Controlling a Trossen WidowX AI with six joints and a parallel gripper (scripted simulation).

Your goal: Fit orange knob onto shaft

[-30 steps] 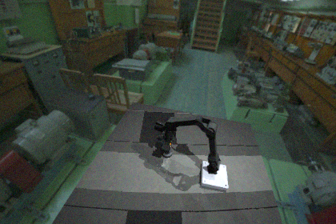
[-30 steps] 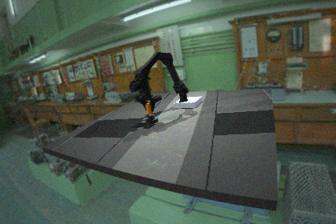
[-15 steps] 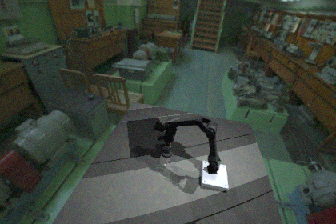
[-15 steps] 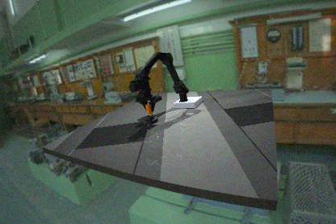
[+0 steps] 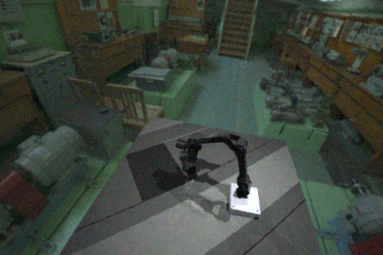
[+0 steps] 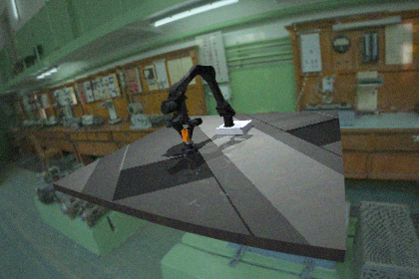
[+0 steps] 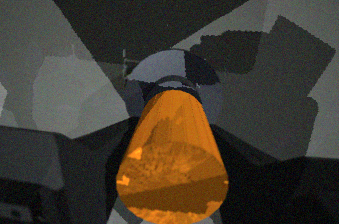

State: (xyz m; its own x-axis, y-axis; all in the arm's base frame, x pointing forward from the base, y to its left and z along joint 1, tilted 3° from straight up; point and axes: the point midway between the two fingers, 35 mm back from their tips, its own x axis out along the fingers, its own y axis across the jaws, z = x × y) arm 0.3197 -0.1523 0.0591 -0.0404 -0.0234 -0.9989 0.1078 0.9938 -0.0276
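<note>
Right now the silver shaft is 40 mm below my gripper tip. From my gripper tip the other things lie so: orange knob: 30 mm above.
</note>
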